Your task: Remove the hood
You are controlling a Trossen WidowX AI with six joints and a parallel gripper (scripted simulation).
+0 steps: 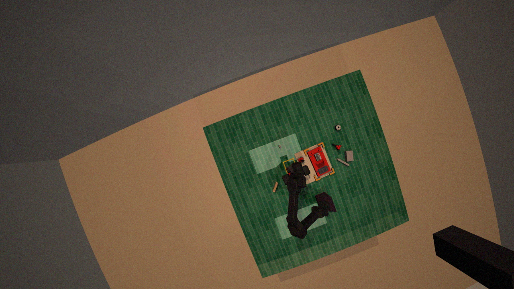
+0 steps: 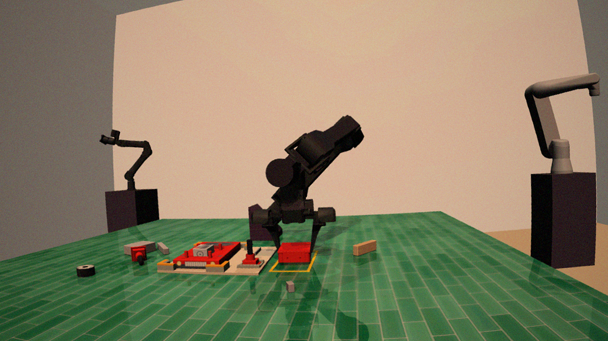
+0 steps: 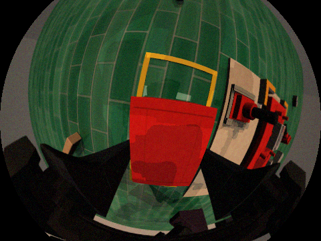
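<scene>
Right now my gripper tip is 1 cm below the red hood. From my gripper tip the other things lie so: black wheel (22 cm ahead, 42 cm to the right, 1 cm below); tan block (7 cm behind, 16 cm to the left, 1 cm below).
</scene>
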